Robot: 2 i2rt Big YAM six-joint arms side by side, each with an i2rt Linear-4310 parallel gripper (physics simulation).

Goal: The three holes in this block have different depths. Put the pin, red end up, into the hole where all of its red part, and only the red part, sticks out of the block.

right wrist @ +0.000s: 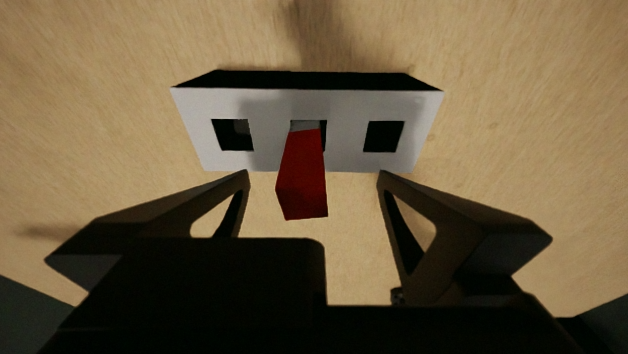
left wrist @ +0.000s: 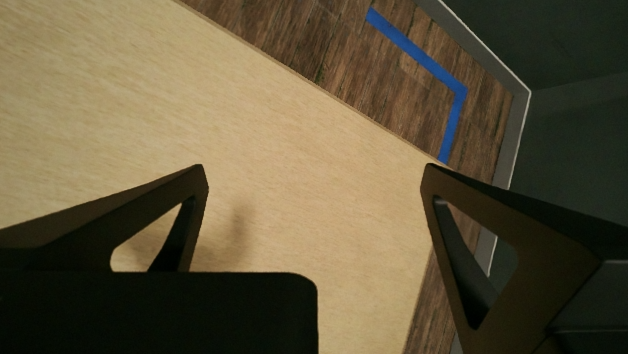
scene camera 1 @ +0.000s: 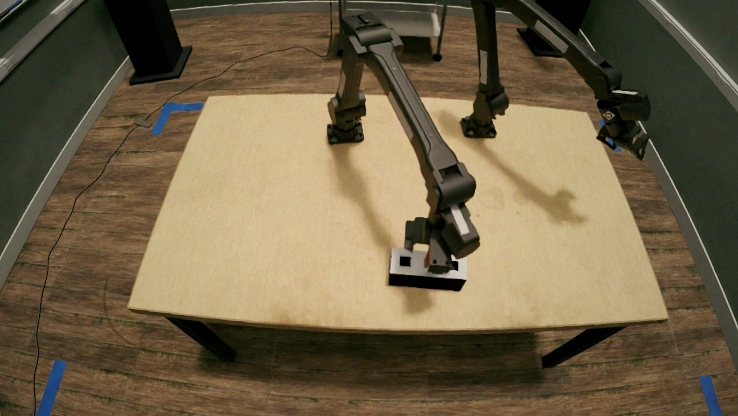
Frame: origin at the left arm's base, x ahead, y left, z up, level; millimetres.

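Where they show: left gripper, between the fingertips: (left wrist: 314,175) (scene camera 1: 628,153); right gripper, between the fingertips: (right wrist: 313,177); left arm's base, origin of its link: (scene camera 1: 478,129); right arm's base, origin of its link: (scene camera 1: 345,134).
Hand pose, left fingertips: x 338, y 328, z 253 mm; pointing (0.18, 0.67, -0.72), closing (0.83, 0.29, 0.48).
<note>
Each offset is from my left fingertips to the centre of the thing. Level surfaces: height alone.
A block @(585 mm right, 221 mm ahead, 216 mm down) (scene camera 1: 426,279) (right wrist: 345,105) with a pale top and dark sides lies near the front of the table; its top has three square holes. The pin @(584 mm right, 222 mm ahead, 163 mm down) (right wrist: 302,175) stands in the middle hole, red end up; in the right wrist view a little of its grey part shows above the hole. In scene camera 1 the gripper mostly hides the pin. My right gripper (right wrist: 313,177) is open, its fingers apart on either side of the pin without touching it. My left gripper (scene camera 1: 622,144) (left wrist: 314,175) is open and empty, high at the right side of the table.
The wooden table @(253 mm down) (scene camera 1: 232,232) (left wrist: 300,140) carries both arm bases at its back edge. Blue tape (scene camera 1: 180,106) (left wrist: 415,52) marks the floor. Behind the table stand a cart and black stands; a cable runs over the floor at the left.
</note>
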